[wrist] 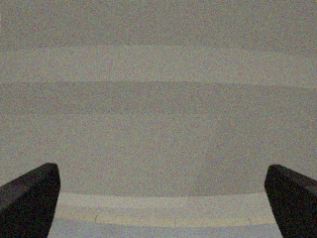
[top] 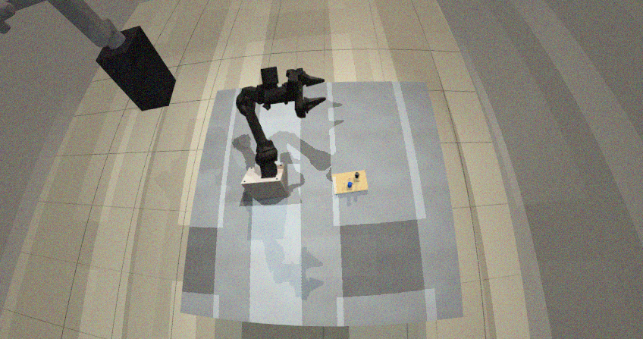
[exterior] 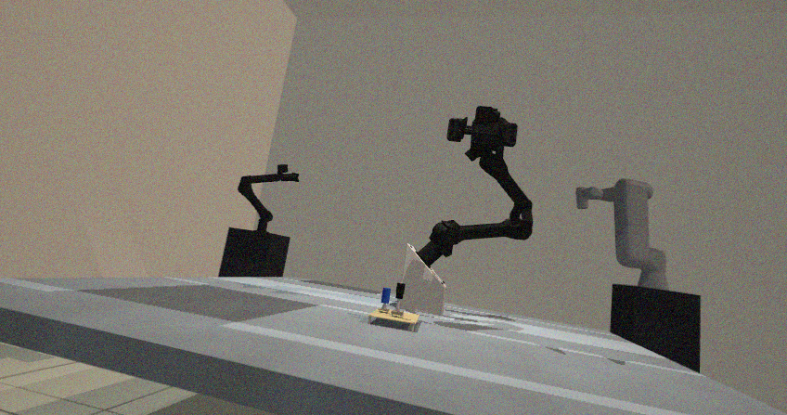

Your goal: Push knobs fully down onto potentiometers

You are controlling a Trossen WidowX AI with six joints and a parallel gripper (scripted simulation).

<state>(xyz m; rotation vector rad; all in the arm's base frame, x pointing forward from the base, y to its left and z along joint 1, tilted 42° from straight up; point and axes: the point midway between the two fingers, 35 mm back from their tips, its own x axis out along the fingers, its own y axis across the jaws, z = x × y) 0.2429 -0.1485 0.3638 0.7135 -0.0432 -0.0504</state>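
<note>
Now: the blue knob 7 cm ahead of my gripper tip, 17 cm to the right of it and 47 cm below it.
</note>
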